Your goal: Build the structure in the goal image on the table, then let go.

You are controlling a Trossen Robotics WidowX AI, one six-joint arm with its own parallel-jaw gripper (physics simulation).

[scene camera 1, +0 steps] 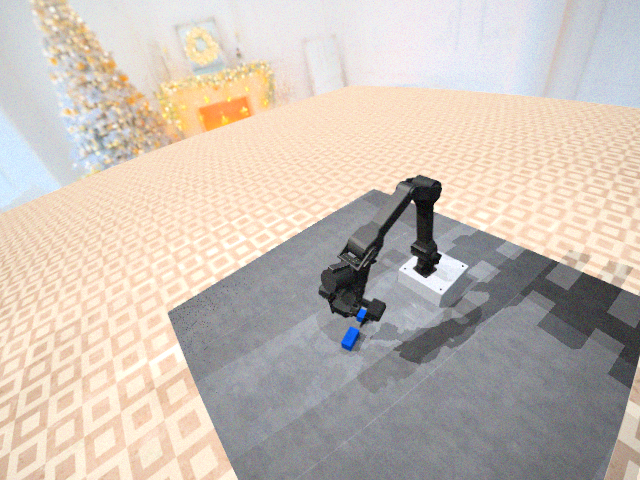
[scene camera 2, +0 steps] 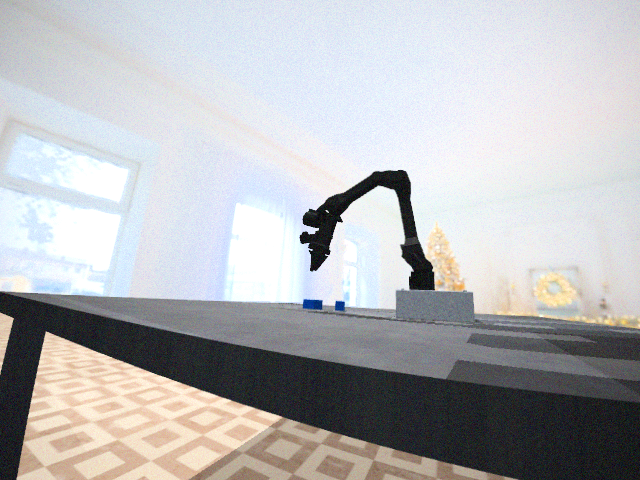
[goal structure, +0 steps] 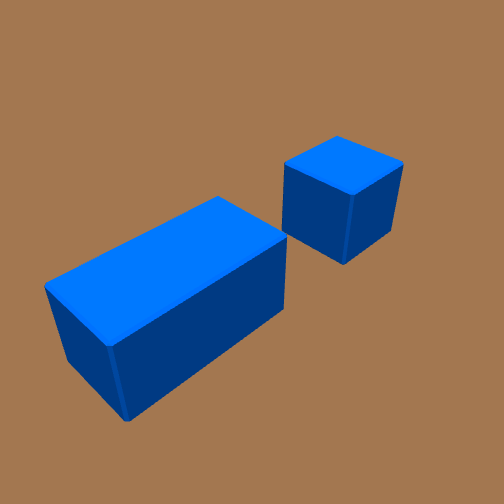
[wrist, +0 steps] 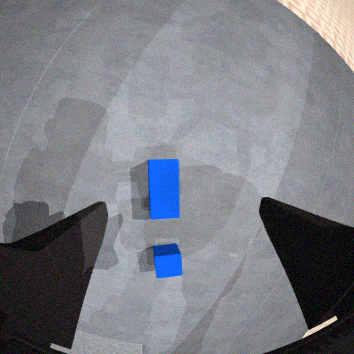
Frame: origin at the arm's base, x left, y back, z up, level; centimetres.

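Where they show: gripper, fingertip midpoint: (scene camera 1: 346,319) (scene camera 2: 313,271) (wrist: 185,208); arm's base at its link origin: (scene camera 1: 424,269) (scene camera 2: 422,292).
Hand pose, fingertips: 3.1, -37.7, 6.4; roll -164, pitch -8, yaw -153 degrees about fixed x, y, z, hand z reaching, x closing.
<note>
Things, the pixels of their top centre, and the offset from my fingertips, as dx, dy, dz. Level surfaces: height alone.
- blue oblong block at its top centre: (wrist: 164,189) (scene camera 1: 350,336) (scene camera 2: 313,299) -0.2, +0.5, -10.2
- smaller blue block at its top centre: (wrist: 168,266) (scene camera 1: 362,313) (scene camera 2: 340,301) -4.8, +9.1, -10.2
- dark grey table at its surface level: dz -13.5
A blue oblong block (scene camera 1: 349,338) (scene camera 2: 312,304) (wrist: 164,189) lies flat on the table. A smaller blue block (scene camera 1: 361,315) (scene camera 2: 339,305) (wrist: 168,264) stands on the table on the side nearer the arm's base, with a gap between the two. In scene camera 1 the gripper partly hides the smaller block. My gripper (scene camera 2: 313,269) (wrist: 185,208) is open and empty. It hangs well above the table and points down. In the wrist view both blocks show between the lines of the two fingers, far below them.
The arm's pale base block (scene camera 1: 439,281) (scene camera 2: 434,305) stands on the dark grey table (scene camera 1: 289,413) (scene camera 2: 232,325), beyond the smaller blue block. The table's edges show in both scene views. Dark shadows of the arm fall across the table top.
</note>
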